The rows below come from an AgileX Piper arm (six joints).
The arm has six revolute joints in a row. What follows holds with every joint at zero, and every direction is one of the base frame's.
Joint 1 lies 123 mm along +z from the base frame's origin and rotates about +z.
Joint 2 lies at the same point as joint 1 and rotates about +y.
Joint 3 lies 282.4 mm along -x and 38.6 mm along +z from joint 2 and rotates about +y.
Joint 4 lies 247.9 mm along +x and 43.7 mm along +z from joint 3 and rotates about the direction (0.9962, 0, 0.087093).
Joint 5 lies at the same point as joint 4 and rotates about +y.
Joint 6 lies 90.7 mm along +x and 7.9 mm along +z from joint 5 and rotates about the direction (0.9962, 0, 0.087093).
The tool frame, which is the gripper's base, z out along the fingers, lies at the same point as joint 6; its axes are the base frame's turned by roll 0, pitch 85.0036 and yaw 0 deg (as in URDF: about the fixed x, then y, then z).
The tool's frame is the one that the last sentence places.
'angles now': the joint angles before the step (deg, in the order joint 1, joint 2, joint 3, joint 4, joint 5, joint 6). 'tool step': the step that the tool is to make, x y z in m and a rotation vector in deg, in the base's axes. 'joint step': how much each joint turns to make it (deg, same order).
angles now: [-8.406, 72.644, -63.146, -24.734, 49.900, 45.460]
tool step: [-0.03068, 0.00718, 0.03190, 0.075, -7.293, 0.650]
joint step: [0.237, -7.694, -0.091, 1.642, 0.357, -0.812]
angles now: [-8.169, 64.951, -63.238, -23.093, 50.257, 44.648]
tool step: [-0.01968, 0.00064, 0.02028, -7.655, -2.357, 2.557]
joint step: [0.902, -4.386, -0.236, -4.862, 0.115, -3.462]
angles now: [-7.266, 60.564, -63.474, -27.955, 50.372, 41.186]
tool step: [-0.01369, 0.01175, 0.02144, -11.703, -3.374, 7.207]
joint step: [5.039, -4.008, -0.001, -7.971, -2.456, -4.373]
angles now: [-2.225, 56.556, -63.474, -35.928, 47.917, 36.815]
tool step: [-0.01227, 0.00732, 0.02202, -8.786, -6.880, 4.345]
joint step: [3.591, -3.331, -0.114, -8.422, -4.482, 0.166]
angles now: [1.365, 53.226, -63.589, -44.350, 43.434, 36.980]
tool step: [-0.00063, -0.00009, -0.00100, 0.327, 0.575, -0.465]
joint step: [0.223, -0.002, -0.001, 0.001, 0.934, 0.203]
